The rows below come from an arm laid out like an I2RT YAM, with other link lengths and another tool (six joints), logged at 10 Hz.
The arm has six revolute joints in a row. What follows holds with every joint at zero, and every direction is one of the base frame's.
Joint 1 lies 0.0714 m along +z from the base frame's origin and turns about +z.
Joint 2 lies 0.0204 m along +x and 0.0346 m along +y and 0.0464 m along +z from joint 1 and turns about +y.
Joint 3 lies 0.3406 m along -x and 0.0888 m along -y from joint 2 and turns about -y.
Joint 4 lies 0.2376 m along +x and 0.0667 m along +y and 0.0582 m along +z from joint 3 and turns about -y.
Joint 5 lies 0.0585 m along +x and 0.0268 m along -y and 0.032 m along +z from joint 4 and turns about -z.
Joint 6 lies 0.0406 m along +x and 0.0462 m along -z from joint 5 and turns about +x.
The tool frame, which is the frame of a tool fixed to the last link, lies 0.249 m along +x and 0.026 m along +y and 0.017 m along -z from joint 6; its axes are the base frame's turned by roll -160.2, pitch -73.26 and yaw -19.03 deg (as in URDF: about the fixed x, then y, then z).
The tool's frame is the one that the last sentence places.
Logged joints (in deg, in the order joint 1, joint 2, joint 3, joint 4, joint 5, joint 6), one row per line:
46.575 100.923 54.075 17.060 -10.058 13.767
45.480 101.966 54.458 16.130 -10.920 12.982
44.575 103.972 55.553 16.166 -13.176 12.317
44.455 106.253 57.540 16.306 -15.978 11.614
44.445 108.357 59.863 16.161 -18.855 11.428
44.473 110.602 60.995 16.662 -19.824 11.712
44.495 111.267 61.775 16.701 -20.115 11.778
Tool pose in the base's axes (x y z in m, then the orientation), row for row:
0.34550 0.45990 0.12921 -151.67 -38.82 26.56
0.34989 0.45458 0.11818 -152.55 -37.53 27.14
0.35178 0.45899 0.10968 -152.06 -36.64 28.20
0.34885 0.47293 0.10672 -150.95 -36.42 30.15
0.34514 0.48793 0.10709 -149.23 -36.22 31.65
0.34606 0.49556 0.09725 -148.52 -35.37 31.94
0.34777 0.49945 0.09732 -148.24 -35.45 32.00
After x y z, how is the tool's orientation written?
As angles about the fixed x, y, z axes (roll, pitch, yaw), in degrees.
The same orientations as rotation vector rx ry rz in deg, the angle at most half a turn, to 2 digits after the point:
-132.61 -44.02 -39.66
-133.82 -44.29 -38.34
-133.31 -45.40 -36.56
-131.37 -47.68 -34.85
-129.11 -49.48 -33.00
-128.79 -49.71 -31.49
-128.46 -49.81 -31.40

